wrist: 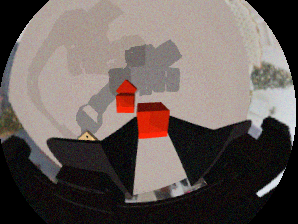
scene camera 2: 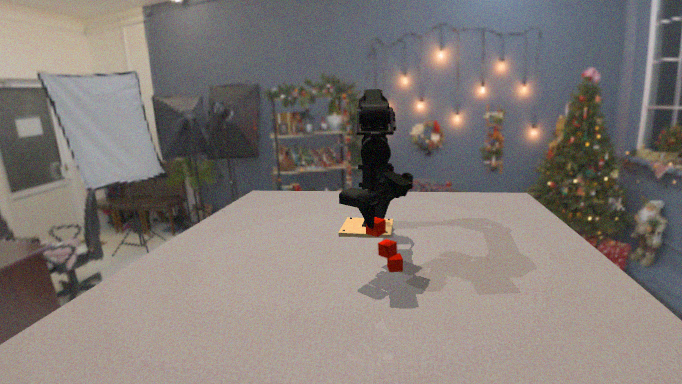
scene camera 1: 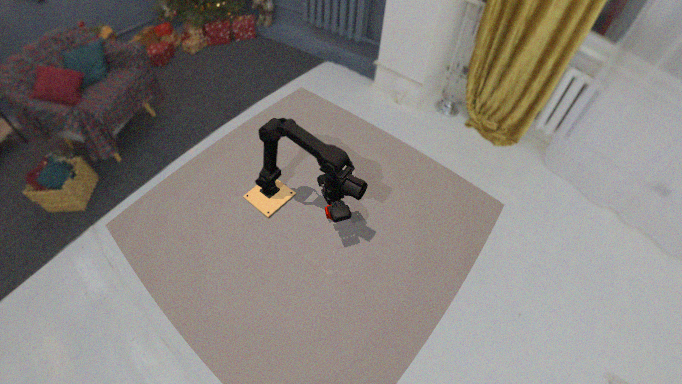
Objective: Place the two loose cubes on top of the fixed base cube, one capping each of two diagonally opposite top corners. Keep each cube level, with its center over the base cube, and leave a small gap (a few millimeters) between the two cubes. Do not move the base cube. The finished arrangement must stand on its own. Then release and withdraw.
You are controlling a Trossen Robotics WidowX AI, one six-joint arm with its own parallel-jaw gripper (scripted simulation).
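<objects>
A red cube (wrist: pixel 153 118) is being carried by my gripper (scene camera 2: pixel 375 225).
</objects>
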